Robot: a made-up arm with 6 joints.
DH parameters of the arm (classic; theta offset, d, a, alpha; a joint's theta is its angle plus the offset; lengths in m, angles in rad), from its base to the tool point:
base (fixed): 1.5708 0.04 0 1.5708
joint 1: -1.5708 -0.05 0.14 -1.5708
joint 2: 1.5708 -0.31 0 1.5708
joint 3: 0 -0.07 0.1 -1.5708
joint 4: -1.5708 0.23 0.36 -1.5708
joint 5: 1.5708 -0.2 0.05 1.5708
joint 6: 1.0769 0 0.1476 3.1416
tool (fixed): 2.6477 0.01 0 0
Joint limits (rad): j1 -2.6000..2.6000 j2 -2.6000..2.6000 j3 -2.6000..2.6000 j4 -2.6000..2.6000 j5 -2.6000..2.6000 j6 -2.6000..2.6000
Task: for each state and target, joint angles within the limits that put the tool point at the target. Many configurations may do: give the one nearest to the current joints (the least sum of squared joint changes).
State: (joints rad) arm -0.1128 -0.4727 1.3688 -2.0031 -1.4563 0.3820
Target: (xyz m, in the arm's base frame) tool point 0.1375 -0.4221 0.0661
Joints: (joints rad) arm 0.4432 -0.4351 0.9377 -1.8686 -1.4150 0.7691
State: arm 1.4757 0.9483 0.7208 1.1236 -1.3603 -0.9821
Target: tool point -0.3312 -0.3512 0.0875
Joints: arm 1.5924 1.3043 0.3253 1.5076 -1.3172 -0.9274
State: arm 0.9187 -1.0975 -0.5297 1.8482 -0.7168 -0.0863
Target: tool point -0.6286 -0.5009 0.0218
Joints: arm 0.0504 -0.3914 -0.6513 2.3868 -0.9860 -0.2615
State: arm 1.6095 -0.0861 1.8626 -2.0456 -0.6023 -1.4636
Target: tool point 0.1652 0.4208 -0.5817
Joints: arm 2.2606 0.3234 1.5483 -1.4794 -1.0518 -1.4008
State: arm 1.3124 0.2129 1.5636 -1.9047 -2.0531 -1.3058
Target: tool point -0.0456 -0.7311 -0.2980
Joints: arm 0.9153 -0.2778 1.9631 -1.9446 -1.9316 -1.3584
